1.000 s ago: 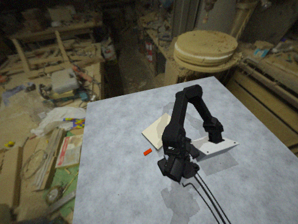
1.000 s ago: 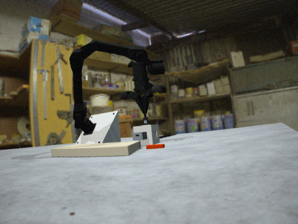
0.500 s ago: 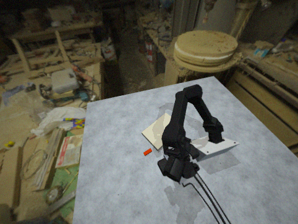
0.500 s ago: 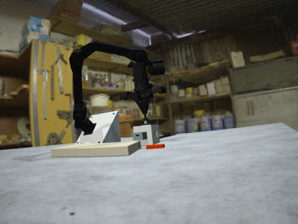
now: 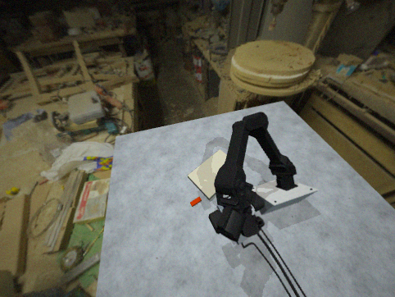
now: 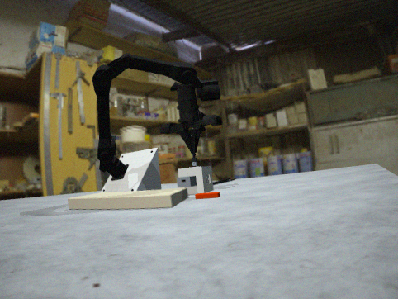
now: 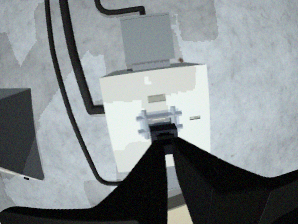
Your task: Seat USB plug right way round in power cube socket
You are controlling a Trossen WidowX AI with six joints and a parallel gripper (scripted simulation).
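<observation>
My gripper tip is 20 mm above the USB plug. From my gripper tip the other things lie so: flat beige board: 250 mm to the right, 110 mm below, 40 mm behind; orange block: 150 mm to the right, 110 mm below, 110 mm ahead; grey socket: 50 mm below.
</observation>
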